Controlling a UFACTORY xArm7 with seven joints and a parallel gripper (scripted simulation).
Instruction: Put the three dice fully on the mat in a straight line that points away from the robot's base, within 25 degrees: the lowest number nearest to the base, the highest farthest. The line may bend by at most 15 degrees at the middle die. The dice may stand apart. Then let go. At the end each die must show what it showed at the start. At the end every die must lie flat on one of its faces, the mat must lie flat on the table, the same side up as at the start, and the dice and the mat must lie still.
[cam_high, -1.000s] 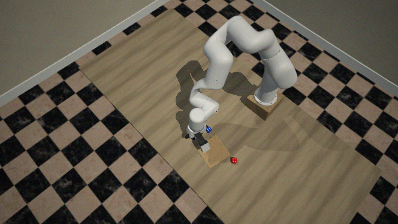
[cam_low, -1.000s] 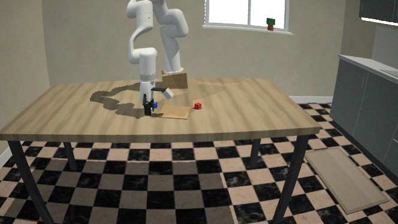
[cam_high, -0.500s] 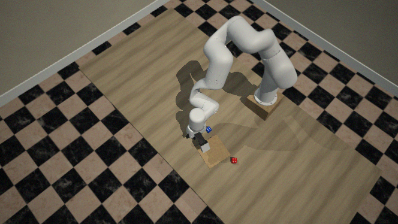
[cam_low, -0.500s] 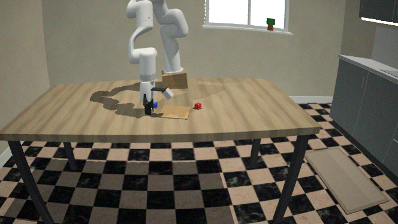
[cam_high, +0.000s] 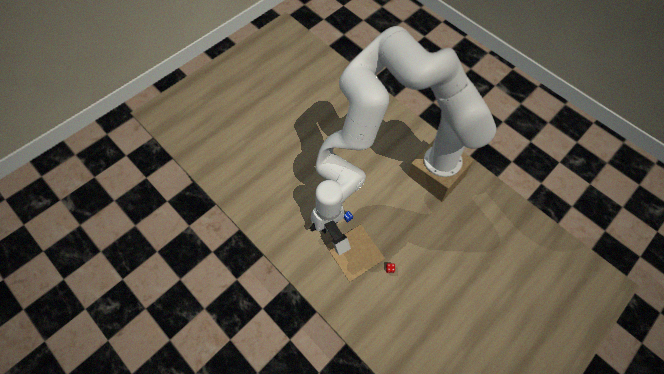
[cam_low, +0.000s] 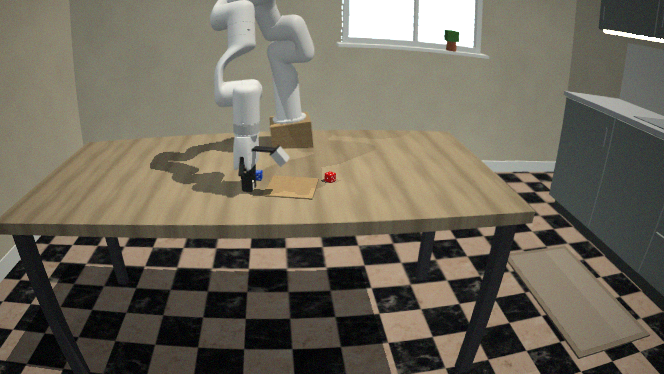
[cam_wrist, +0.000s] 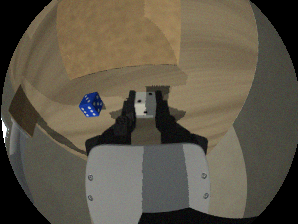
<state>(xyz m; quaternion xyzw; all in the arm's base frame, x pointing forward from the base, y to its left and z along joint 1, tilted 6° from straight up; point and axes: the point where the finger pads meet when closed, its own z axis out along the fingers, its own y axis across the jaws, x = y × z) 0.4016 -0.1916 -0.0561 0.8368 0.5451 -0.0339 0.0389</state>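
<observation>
Now: hand 10 mm short of the tan mat, 120 mm to the right of it and 20 mm above it. Also, from my hand: blue die: 70 mm behind, 30 mm to the left, 10 mm below; red die: 10 mm behind, 240 mm to the left, 10 mm below; white die: 10 mm below.
</observation>
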